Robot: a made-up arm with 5 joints.
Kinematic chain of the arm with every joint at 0, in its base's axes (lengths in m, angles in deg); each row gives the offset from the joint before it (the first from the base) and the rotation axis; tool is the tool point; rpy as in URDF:
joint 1: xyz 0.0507 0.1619 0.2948 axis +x
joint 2: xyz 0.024 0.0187 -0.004 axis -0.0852 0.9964 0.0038
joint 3: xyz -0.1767 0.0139 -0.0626 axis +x
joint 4: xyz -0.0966 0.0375 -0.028 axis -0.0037 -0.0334 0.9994
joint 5: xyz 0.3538 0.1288 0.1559 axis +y
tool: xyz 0.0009 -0.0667 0.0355 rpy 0 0 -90
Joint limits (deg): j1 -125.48..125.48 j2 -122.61..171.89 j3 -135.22..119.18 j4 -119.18..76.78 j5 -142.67..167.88
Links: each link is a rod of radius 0.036 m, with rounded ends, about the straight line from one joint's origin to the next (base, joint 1, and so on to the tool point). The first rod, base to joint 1, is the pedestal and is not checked.
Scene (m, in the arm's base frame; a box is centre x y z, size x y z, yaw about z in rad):
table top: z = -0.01
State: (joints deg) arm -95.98 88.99 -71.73 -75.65 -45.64
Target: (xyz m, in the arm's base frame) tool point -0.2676 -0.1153 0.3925
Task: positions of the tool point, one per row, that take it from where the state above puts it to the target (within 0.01 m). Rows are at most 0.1 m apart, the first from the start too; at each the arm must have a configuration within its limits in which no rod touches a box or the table.
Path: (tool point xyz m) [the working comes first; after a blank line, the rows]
Joints at the target: -125.48 38.01 -105.92 48.48 -27.19
Straight joint move there: clear.

1: 0.2517 0.2074 0.1510
2: 0.1930 0.1434 0.1399
3: 0.1288 0.0805 0.1408
4: 0.0609 0.0218 0.1554
5: -0.0088 -0.0296 0.1842
6: -0.0781 -0.0708 0.2259
7: -0.1452 -0.0994 0.2773
8: -0.2087 -0.1142 0.3345
9: -0.2676 -0.1153 0.3925

